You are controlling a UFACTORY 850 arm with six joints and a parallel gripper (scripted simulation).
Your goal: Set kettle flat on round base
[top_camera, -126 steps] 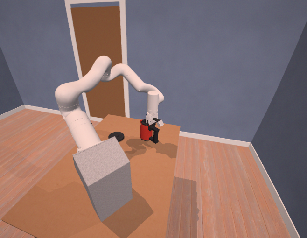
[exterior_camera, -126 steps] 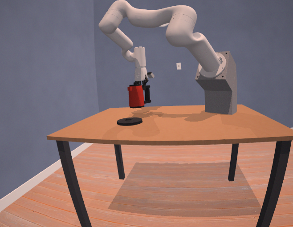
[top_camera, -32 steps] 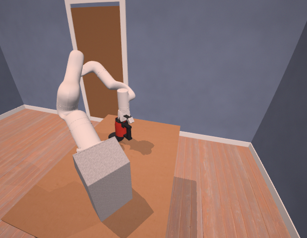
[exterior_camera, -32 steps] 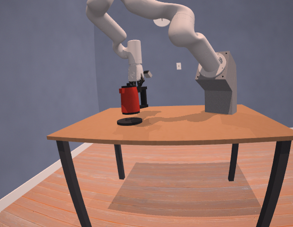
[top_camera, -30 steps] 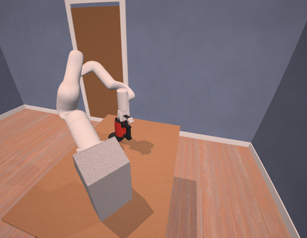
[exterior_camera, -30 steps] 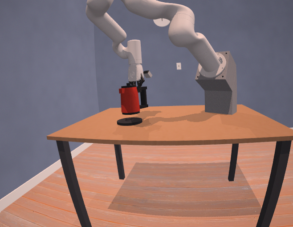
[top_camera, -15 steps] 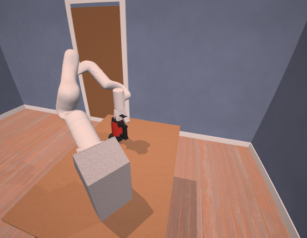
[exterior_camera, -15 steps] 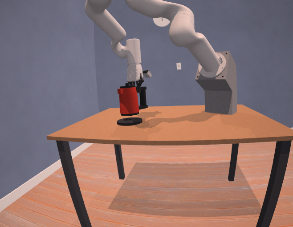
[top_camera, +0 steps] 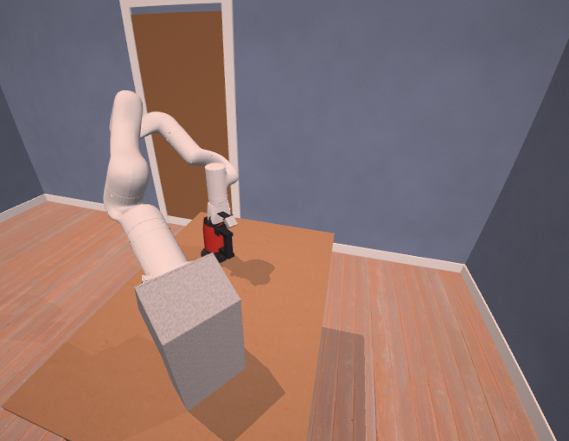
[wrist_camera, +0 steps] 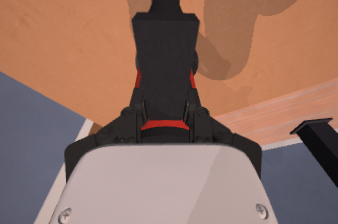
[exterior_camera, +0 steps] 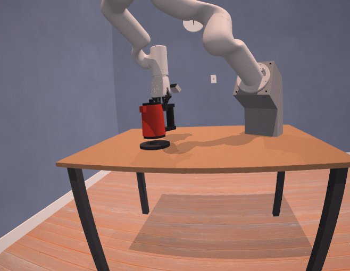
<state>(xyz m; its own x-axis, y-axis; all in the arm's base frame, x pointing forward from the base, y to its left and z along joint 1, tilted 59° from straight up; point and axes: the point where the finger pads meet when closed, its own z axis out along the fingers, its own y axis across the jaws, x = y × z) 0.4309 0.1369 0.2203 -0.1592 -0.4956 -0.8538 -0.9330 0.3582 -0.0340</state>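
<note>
Right now my hand is 10 mm short of the red kettle, 30 mm to the right of it and 50 mm above it. From my hand the other things lie so: round black base 10 mm ahead, 70 mm to the left, 180 mm below.
</note>
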